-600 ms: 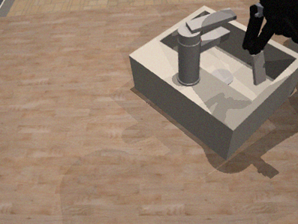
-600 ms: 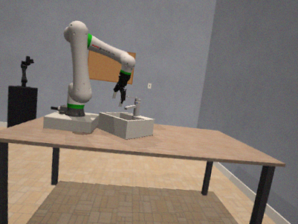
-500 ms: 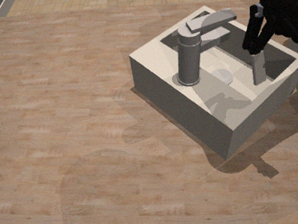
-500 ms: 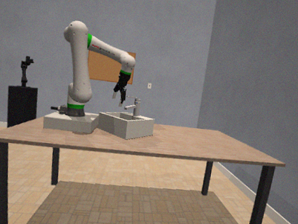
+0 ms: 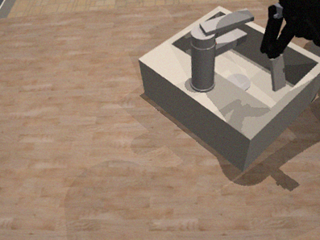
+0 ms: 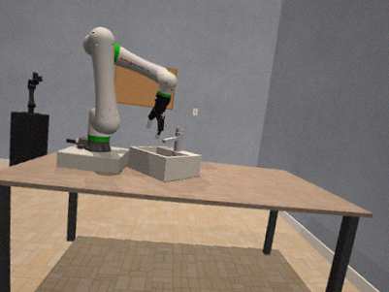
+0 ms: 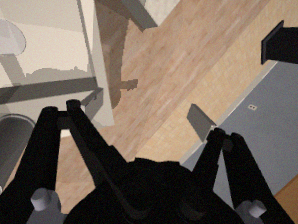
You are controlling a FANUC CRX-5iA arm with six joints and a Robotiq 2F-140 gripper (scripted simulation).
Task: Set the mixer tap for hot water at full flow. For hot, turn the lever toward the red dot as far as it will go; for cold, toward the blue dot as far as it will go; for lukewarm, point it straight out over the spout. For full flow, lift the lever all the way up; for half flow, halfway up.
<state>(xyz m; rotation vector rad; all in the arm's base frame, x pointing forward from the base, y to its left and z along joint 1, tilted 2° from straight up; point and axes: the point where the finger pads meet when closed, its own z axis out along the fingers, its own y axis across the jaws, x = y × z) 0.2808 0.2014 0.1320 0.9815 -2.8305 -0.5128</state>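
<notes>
My hand is 150 mm short of the flat lever, 130 mm to the left of it and 60 mm below it. The rest, counted from my hand: sink basin: 200 mm to the right, 180 mm below, 110 mm ahead; grey mixer tap: 170 mm ahead, 120 mm to the right, 10 mm above.
</notes>
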